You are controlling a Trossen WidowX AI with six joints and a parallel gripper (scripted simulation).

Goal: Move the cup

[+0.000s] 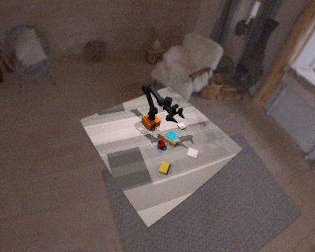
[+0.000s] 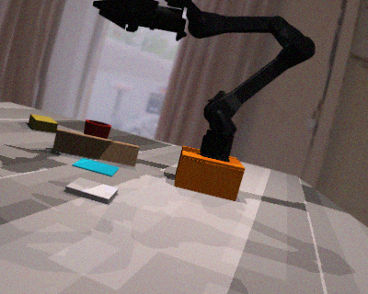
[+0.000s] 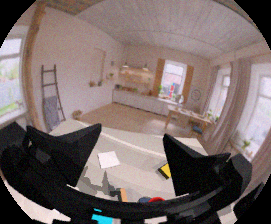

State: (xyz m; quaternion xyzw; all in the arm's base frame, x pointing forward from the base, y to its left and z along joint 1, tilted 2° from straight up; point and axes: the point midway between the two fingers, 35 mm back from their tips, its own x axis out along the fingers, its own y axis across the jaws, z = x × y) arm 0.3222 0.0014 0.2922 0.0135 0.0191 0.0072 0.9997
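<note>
Now: gripper tip 11 cm past the cyan pad, 7 cm to the right of it and 37 cm above it. Also, from my gripper tip: yellow block 14 cm ahead, 25 cm to the right, 34 cm below; then wooden bar 8 cm behind, 3 cm to the right, 34 cm below.
</note>
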